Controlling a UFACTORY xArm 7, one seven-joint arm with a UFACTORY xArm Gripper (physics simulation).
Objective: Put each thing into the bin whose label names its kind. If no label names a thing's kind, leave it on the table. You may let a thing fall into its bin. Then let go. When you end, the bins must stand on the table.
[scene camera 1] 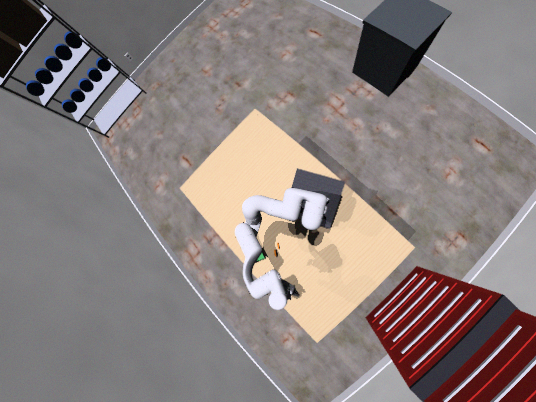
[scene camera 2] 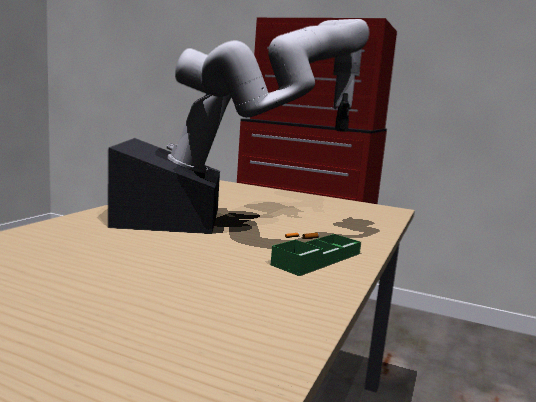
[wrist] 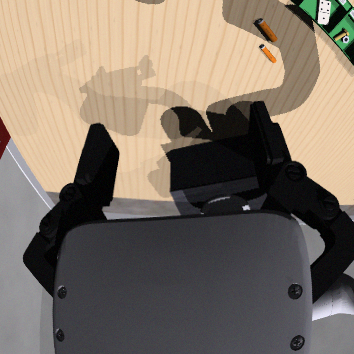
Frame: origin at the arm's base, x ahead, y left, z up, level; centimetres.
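Where they show: gripper, fingertip midpoint: (scene camera 1: 285,283) (scene camera 2: 341,130) (wrist: 177,126); arm's base, link origin: (scene camera 2: 187,164).
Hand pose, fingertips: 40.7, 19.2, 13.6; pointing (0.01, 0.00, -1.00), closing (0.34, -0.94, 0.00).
Observation:
Things, the pixels of their top centre, and the offset from my fingertips, as dx, dy, dz. Level surfaces: height alone.
- white domino-like shape with black dots, top centre: (wrist: 323,12) +7.7, -24.9, -28.0
- brass screw-like shape with a grey ring, top centre: (wrist: 345,39) +5.0, -32.4, -27.9
- wooden table, surface height: dz -29.5
A larger orange battery-like cylinder with a dark end (scene camera 1: 276,253) (scene camera 2: 310,235) (wrist: 266,30) and a smaller orange one (scene camera 1: 278,245) (scene camera 2: 292,235) (wrist: 268,53) lie side by side on the table, apart from the green joined bins (scene camera 1: 260,257) (scene camera 2: 286,259) (wrist: 311,7). In the wrist view, a white domino-like shape with black dots (wrist: 324,12) and a brass screw-like shape with a grey ring (wrist: 343,36) show in the bins; I cannot read labels. My gripper (scene camera 1: 296,291) (scene camera 2: 342,126) (wrist: 177,126) is open and empty, high above the table's end, beyond the bins in scene camera 2. The arm hides most of the bins in scene camera 1.
The wooden table (scene camera 1: 240,150) (scene camera 2: 150,310) (wrist: 35,65) carries the arm's dark base block (scene camera 1: 318,181) (scene camera 2: 160,200). A red drawer cabinet (scene camera 1: 440,340) (scene camera 2: 310,125) stands beyond the table's end. Arm shadows fall on the table near the orange things.

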